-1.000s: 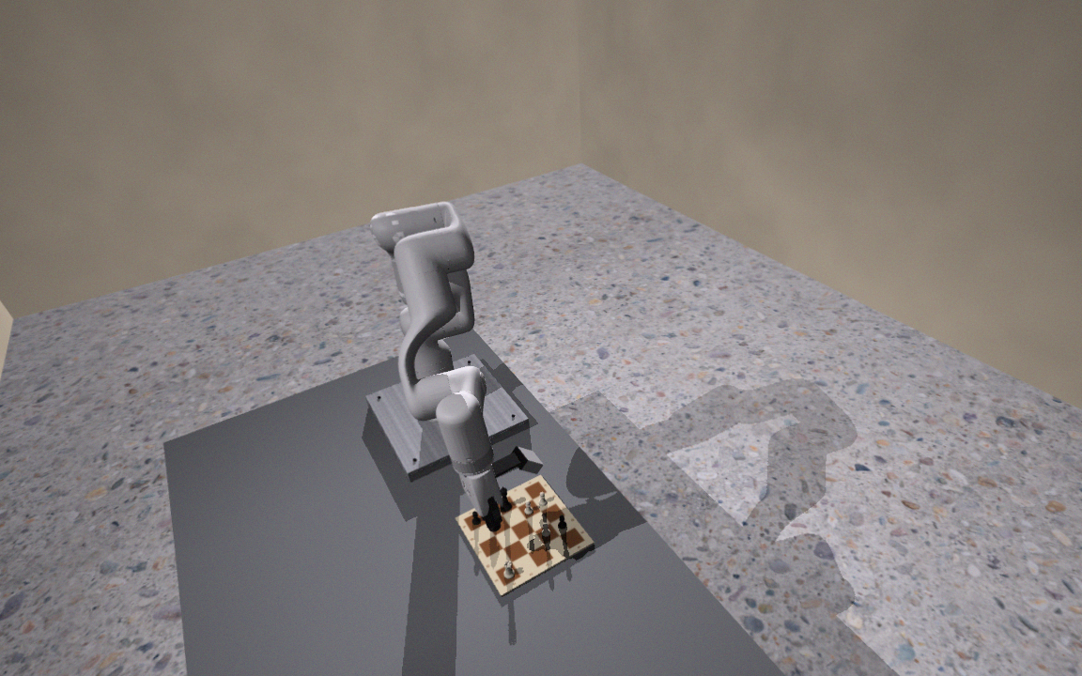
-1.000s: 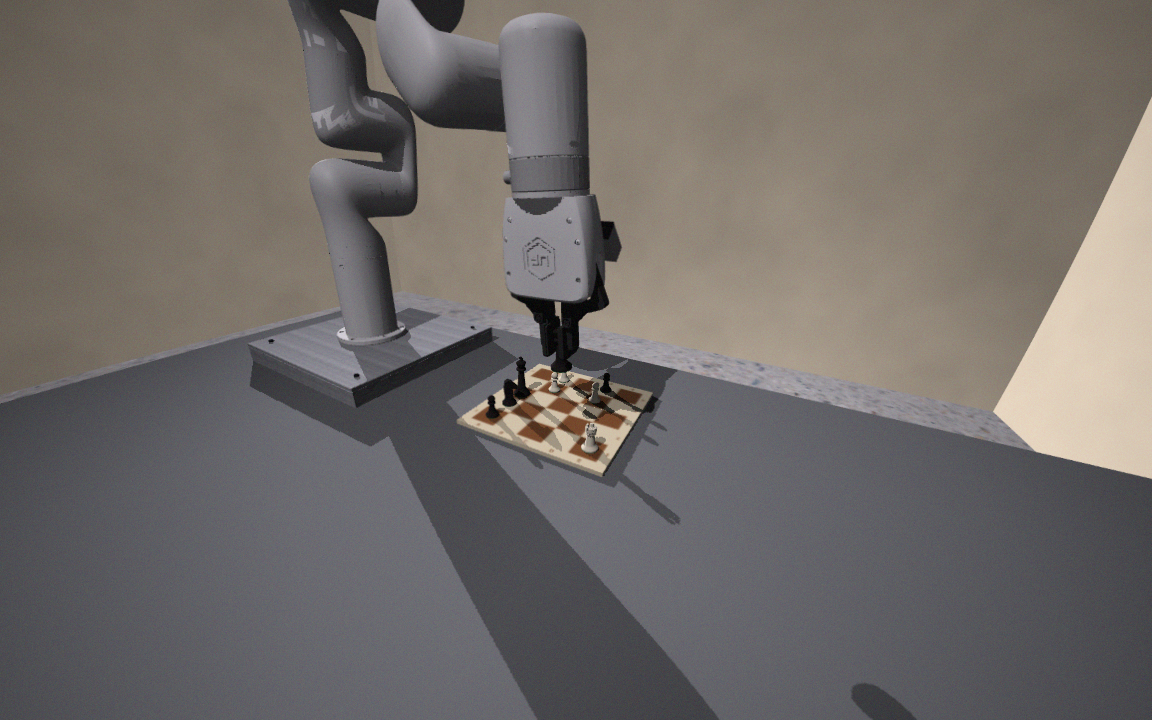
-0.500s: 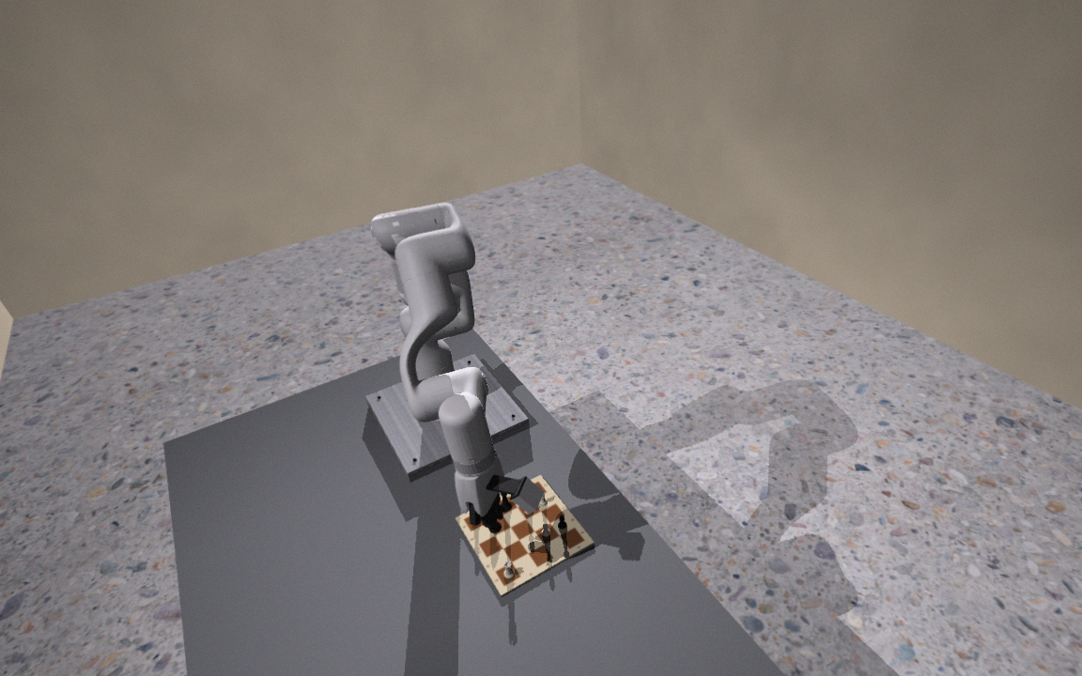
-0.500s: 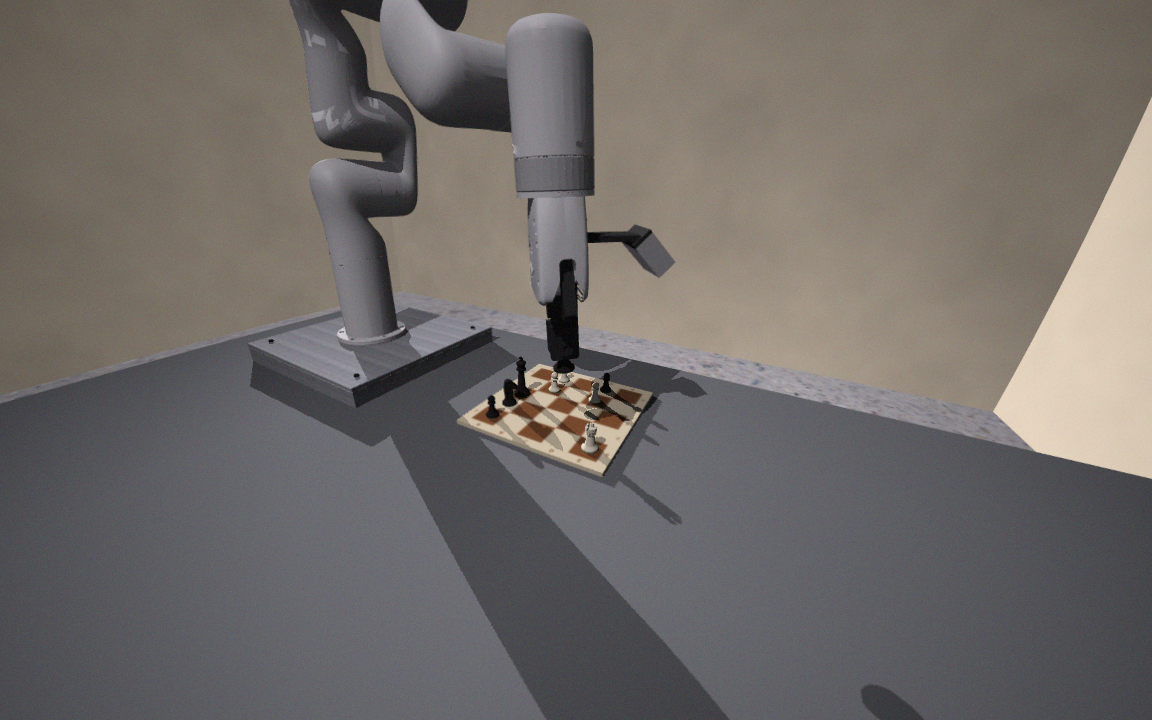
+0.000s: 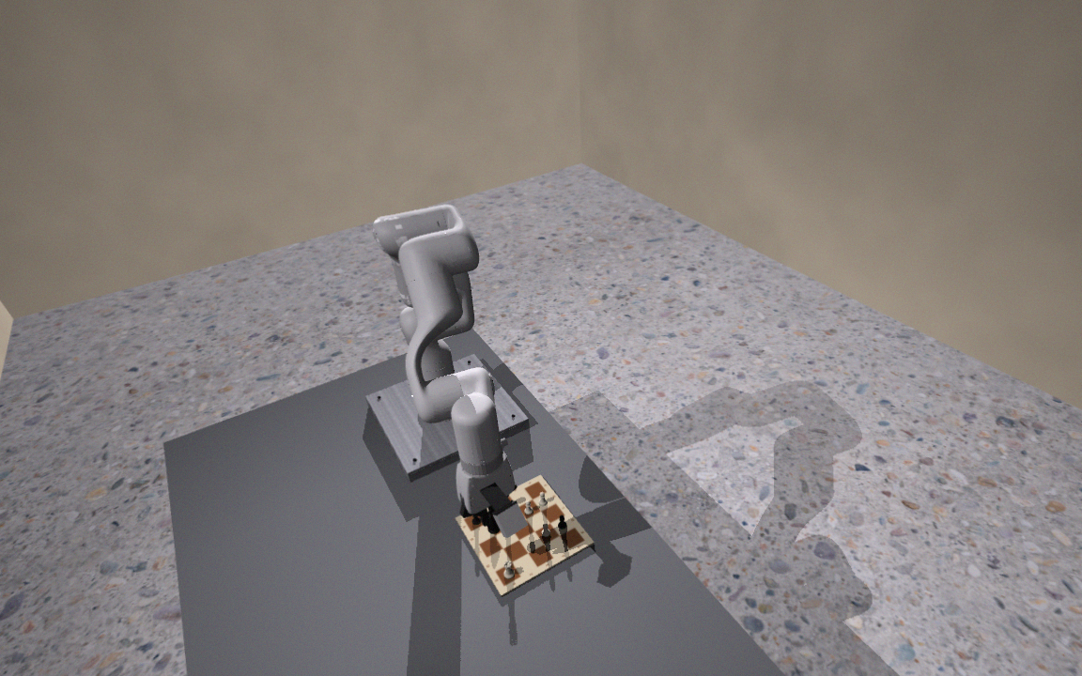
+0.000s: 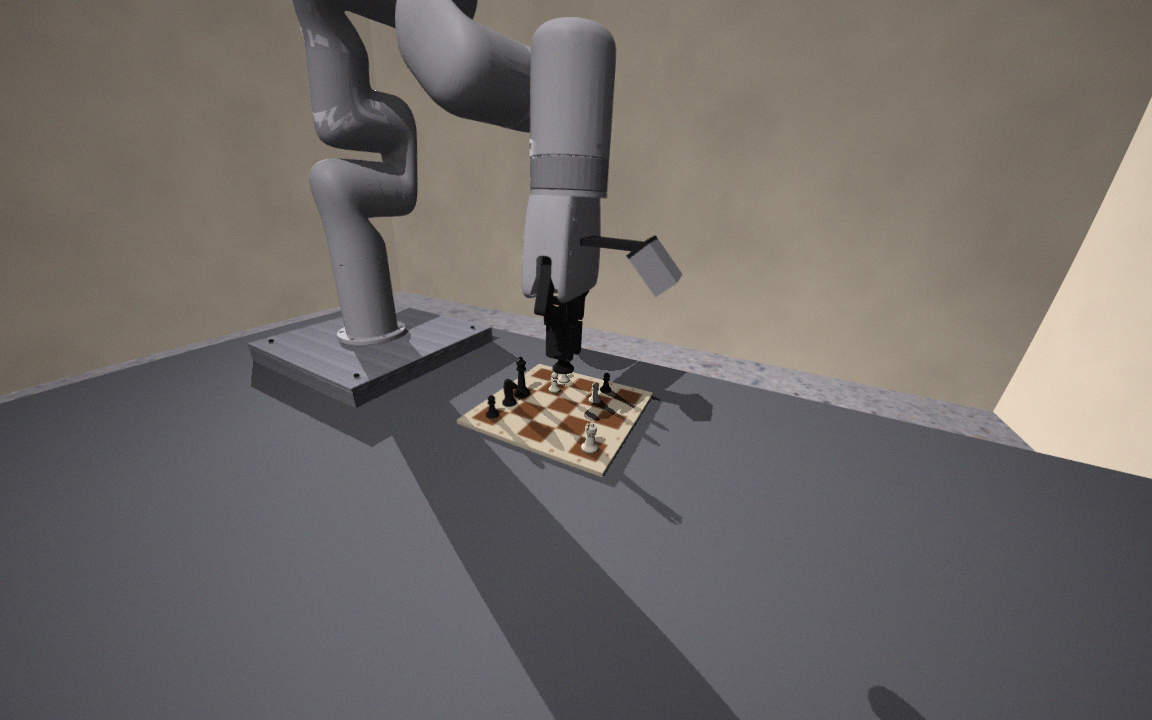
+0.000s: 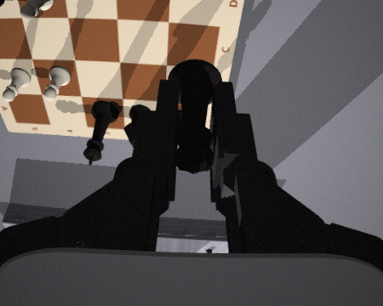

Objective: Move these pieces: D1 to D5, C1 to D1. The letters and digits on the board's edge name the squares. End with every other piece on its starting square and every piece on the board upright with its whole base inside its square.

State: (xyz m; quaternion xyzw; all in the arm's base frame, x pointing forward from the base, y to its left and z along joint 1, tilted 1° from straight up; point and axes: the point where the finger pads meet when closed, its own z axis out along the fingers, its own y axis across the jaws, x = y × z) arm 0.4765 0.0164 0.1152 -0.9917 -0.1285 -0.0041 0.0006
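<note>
Right now my hand is 120 mm above the white piece, 40 mm short of it and 10 mm to the right of it. Round my hand: chessboard: 140 mm below, 70 mm to the left, 50 mm behind.
</note>
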